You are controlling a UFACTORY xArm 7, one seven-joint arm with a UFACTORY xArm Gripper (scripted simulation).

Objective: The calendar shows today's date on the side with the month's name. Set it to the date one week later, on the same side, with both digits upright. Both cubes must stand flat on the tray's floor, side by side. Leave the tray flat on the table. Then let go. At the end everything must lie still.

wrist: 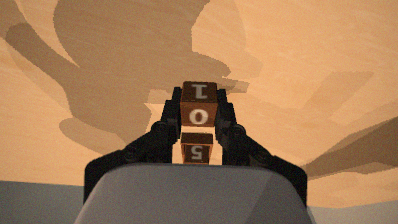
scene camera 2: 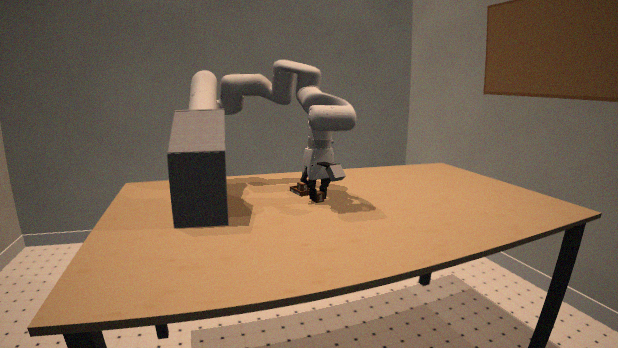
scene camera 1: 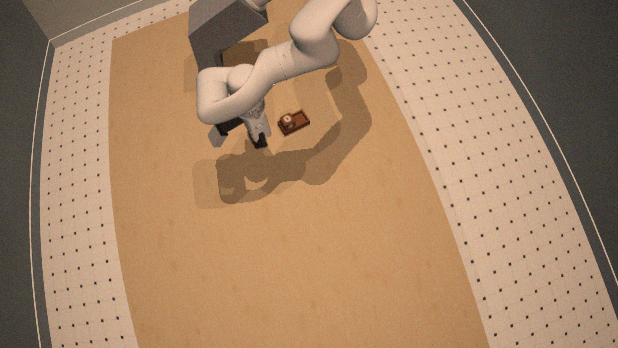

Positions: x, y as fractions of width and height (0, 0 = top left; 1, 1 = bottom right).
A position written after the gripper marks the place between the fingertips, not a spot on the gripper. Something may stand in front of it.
In view: the gripper (scene camera 1: 0.42, 0.40) and a brown digit cube (wrist: 0.50, 0.46).
The gripper also shows in the wrist view (wrist: 0.50, 0.44).
